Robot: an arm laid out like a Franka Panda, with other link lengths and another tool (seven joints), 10 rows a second.
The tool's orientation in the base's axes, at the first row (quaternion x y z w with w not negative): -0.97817, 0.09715, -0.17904, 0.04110
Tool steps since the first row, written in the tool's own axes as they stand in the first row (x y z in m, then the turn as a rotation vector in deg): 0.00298, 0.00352, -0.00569, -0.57, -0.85, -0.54; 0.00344, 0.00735, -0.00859, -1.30, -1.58, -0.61; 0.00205, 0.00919, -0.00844, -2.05, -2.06, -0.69; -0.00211, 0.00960, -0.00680, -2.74, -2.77, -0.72; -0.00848, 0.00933, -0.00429, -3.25, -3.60, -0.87
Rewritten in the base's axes. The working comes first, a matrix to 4 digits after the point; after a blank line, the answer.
The tool's axes in the first row as the columns of a matrix, in the base's axes (used below as rounded here):
0.9170, -0.1753, 0.3582
-0.2048, -0.9777, 0.0456
0.3423, -0.1152, -0.9325

0.00008, -0.00431, 0.00592, -0.57, 0.92, 0.41; -0.00121, -0.00828, 0.00834, -1.13, 1.78, 0.31; -0.00275, -0.00979, 0.00751, -1.77, 2.40, 0.18; -0.00605, -0.00926, 0.00451, -2.28, 3.24, 0.05; -0.01095, -0.00758, 0.00002, -2.66, 4.15, 0.11
